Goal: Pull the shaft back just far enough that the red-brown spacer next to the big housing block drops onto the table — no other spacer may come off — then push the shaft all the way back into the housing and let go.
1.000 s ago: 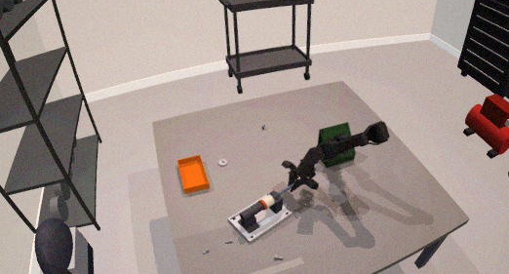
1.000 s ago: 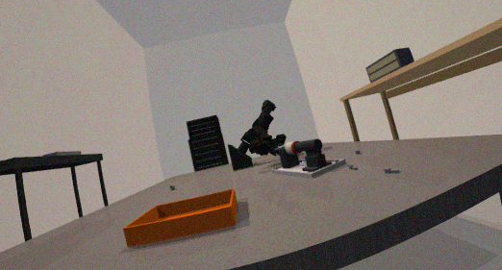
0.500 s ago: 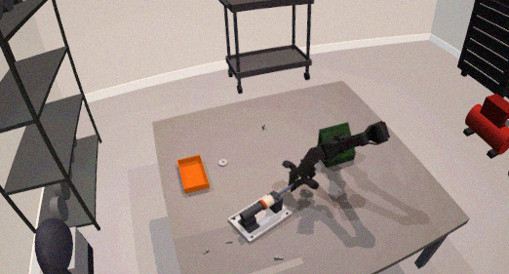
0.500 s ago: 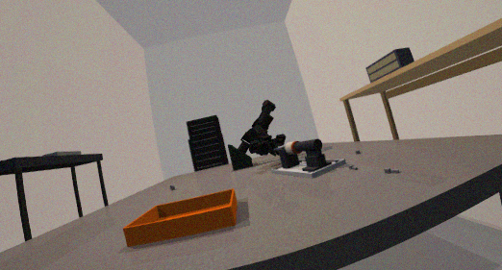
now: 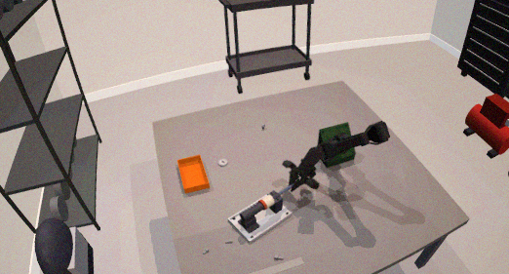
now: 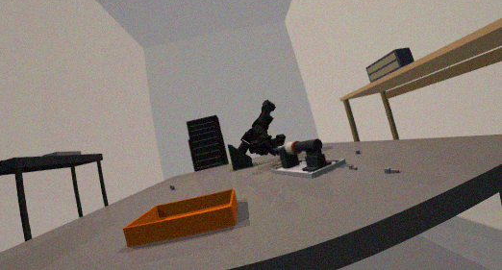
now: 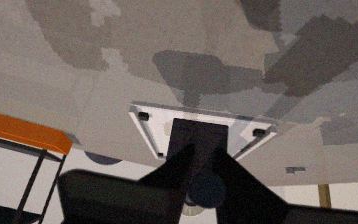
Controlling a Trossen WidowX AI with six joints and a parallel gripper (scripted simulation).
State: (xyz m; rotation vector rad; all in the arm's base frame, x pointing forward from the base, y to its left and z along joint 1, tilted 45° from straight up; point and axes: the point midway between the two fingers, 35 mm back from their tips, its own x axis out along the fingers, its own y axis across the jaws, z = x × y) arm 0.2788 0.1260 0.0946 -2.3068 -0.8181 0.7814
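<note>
Right now my gripper tip is 60 mm short of the dark shaft, 20 mm to the right of it and 20 mm below it. Also, from my gripper tip: cream spacer 120 mm ahead, 50 mm to the left, 20 mm above; red-brown spacer 140 mm ahead, 60 mm to the left, 20 mm above; orange tray 390 mm ahead, 270 mm to the right, 50 mm below.
</note>
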